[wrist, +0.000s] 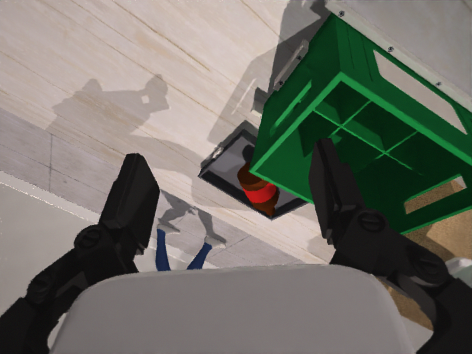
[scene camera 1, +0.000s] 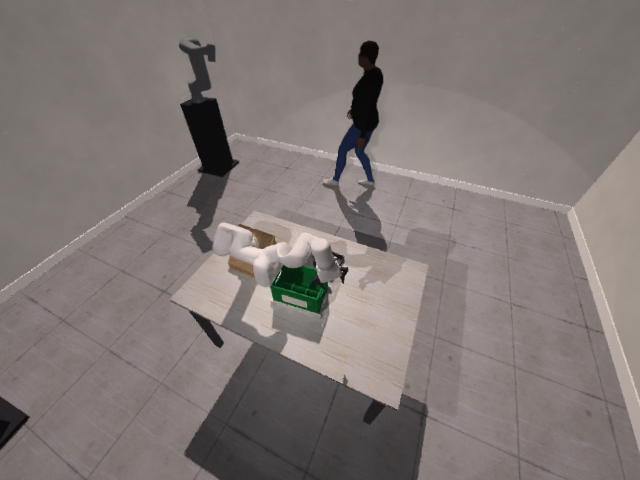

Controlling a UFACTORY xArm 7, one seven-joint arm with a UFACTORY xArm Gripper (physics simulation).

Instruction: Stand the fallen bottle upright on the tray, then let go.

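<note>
In the wrist view the brown bottle with a red label lies on its side on the dark grey tray, its narrower end at the tray's far rim. The green crate's corner overlaps part of the tray in that view. My gripper is open and empty, its fingers wide apart. In the wrist view the bottle and tray show beyond the gap between the fingers, nearer the right finger. In the scene view the bottle cannot be made out, and the arm hides much of the tray's area.
A green crate with dividers stands on a pale base close beside the tray, near the right finger in the wrist view. A brown cardboard box stands behind the arm on the wooden table. A person stands beyond the table.
</note>
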